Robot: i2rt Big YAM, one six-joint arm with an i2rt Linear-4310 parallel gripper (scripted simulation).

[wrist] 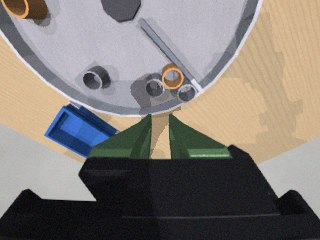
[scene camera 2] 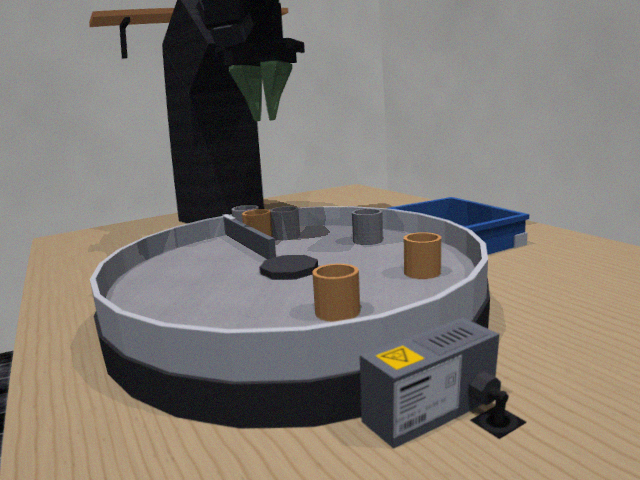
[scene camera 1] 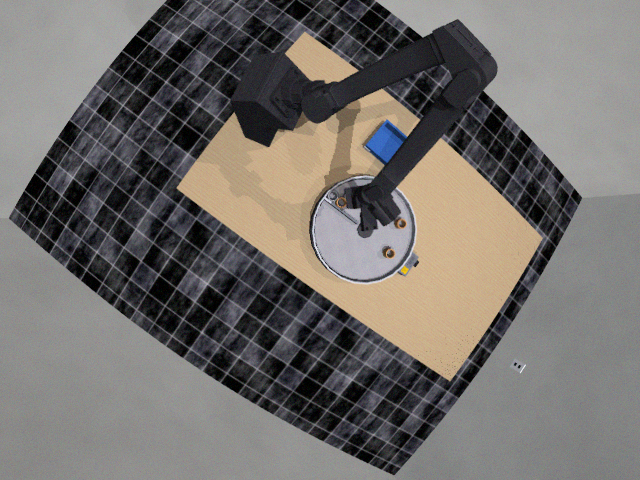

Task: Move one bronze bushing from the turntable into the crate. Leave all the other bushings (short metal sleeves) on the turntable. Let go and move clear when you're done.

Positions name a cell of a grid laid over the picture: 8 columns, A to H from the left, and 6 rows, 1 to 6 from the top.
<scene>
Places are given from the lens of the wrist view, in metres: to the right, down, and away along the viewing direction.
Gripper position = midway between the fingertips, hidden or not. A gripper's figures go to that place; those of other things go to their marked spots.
my gripper (wrist: E3): 0.00, 0.00, 0.13
blue crate (wrist: B4): -0.31, 0.04, 0.42
</scene>
